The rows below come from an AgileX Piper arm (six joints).
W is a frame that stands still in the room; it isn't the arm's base.
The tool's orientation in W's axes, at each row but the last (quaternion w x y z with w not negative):
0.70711 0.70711 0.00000 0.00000
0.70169 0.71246 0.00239 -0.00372
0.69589 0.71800 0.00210 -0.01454
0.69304 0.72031 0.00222 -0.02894
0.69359 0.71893 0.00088 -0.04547
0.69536 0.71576 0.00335 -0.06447
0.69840 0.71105 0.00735 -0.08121
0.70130 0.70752 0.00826 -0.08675
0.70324 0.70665 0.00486 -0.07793
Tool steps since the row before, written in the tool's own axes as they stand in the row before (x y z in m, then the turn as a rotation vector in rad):
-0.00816 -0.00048 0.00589 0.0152 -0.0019 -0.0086
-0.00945 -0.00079 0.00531 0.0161 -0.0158 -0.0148
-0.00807 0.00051 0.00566 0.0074 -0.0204 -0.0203
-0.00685 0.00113 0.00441 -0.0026 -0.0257 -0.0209
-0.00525 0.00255 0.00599 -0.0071 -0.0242 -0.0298
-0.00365 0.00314 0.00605 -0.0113 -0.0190 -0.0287
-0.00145 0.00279 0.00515 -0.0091 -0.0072 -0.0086
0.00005 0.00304 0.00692 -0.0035 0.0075 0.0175
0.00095 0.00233 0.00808 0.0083 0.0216 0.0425
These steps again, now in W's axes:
-0.00816 -0.00589 -0.00048 0.0152 0.0086 -0.0019
-0.00947 -0.00528 -0.00079 0.0160 0.0150 -0.0157
-0.00816 -0.00553 0.00053 0.0073 0.0208 -0.0199
-0.00696 -0.00420 0.00127 -0.0029 0.0220 -0.0248
-0.00545 -0.00575 0.00269 -0.0067 0.0311 -0.0227
-0.00385 -0.00582 0.00333 -0.0105 0.0302 -0.0171
-0.00163 -0.00504 0.00289 -0.0090 0.0097 -0.0059
-0.00031 -0.00693 0.00300 -0.0044 -0.0171 0.0079
0.00038 -0.00816 0.00221 0.0063 -0.0434 0.0205

